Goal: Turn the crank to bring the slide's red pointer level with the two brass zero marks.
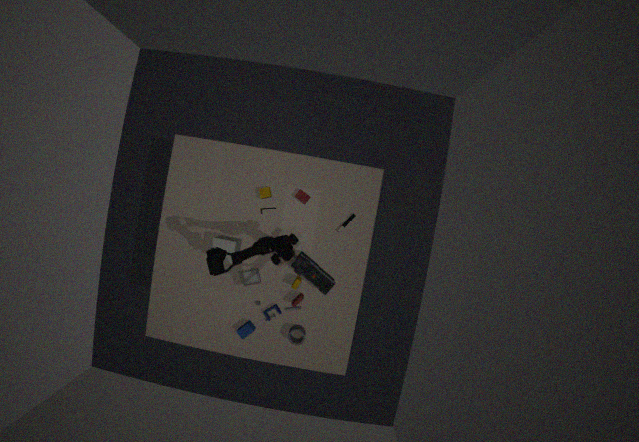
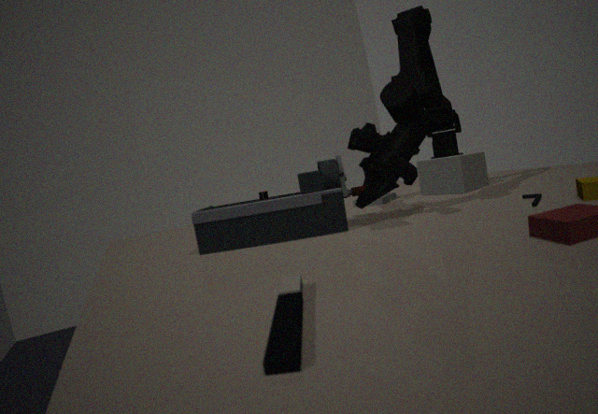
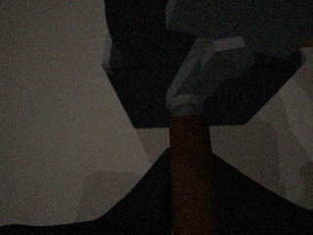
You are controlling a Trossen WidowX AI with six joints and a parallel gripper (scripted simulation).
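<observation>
Right now the brown crank handle is 3 cm above my gripper tip, 2 cm behind it and 1 cm to the left of it. Round my gripper tip: red pointer 15 cm ahead, 6 cm to the right, 5 cm above; then grey plate 23 cm to the right, 19 cm behind, 3 cm below; then blue piece 54 cm to the right, 11 cm behind, 1 cm below.
</observation>
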